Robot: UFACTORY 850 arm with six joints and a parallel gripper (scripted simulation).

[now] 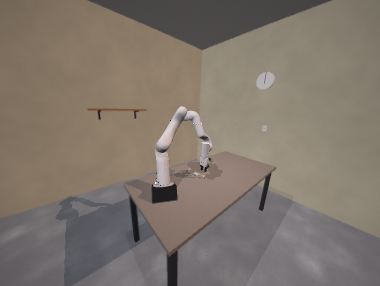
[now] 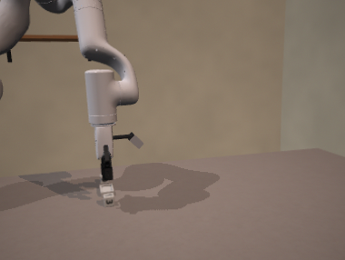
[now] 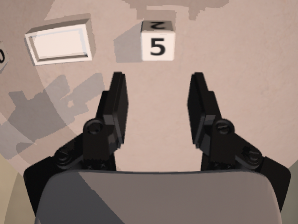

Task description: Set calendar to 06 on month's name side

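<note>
Now: hand 90 mm above the white number cube. Also, from my hand: white calendar tray (110 mm to the left, 100 mm below, 20 mm behind).
</note>
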